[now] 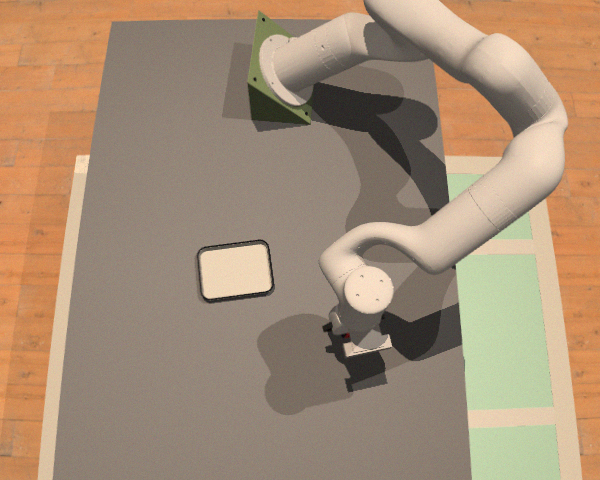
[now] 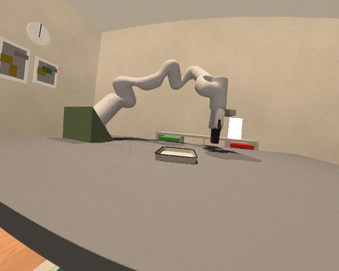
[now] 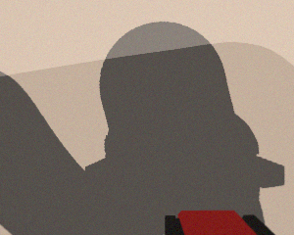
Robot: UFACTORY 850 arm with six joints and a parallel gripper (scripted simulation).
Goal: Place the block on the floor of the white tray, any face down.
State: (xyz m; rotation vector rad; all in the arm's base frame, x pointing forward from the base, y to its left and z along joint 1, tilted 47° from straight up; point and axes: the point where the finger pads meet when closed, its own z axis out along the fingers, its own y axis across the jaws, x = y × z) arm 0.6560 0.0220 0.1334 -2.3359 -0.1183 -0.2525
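Right now the white tray is 250 mm to the right of my hand, 160 mm behind it and 50 mm below it. From my hand the other things lie so: red block 10 mm below.
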